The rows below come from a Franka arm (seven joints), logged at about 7 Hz.
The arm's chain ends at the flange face. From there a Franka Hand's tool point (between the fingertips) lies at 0.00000 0.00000 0.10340 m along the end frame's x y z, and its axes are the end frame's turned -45 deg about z.
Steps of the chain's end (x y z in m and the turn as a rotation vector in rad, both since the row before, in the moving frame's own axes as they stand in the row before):
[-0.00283 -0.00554 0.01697 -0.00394 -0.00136 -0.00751]
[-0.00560 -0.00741 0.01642 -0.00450 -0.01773 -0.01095]
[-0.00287 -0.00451 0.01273 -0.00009 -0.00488 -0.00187]
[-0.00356 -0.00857 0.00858 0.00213 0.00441 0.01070]
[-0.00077 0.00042 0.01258 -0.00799 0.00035 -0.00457]
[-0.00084 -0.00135 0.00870 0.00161 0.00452 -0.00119]
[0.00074 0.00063 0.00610 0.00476 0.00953 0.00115]
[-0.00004 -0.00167 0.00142 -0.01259 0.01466 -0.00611]
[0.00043 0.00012 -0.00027 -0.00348 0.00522 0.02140]
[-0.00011 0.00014 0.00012 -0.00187 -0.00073 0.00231]
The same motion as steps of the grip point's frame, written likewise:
[0.00153 -0.00573 0.01697 -0.00182 -0.00375 -0.00751]
[-0.00035 -0.01016 0.01640 0.00936 -0.01572 -0.01095]
[0.00080 -0.00557 0.01273 0.00339 -0.00351 -0.00187]
[0.00402 -0.00841 0.00858 -0.00161 0.00462 0.01070]
[-0.00140 0.00036 0.01258 -0.00590 -0.00540 -0.00457]
[0.00081 -0.00134 0.00870 -0.00206 0.00433 -0.00119]
[0.00112 0.00132 0.00609 -0.00337 0.01010 0.00115]
[0.00131 0.00078 0.00140 -0.01927 0.00146 -0.00611]
[0.00034 0.00103 -0.00027 -0.00615 0.00123 0.02140]
[-0.00037 0.00010 0.00012 -0.00081 -0.00184 0.00231]

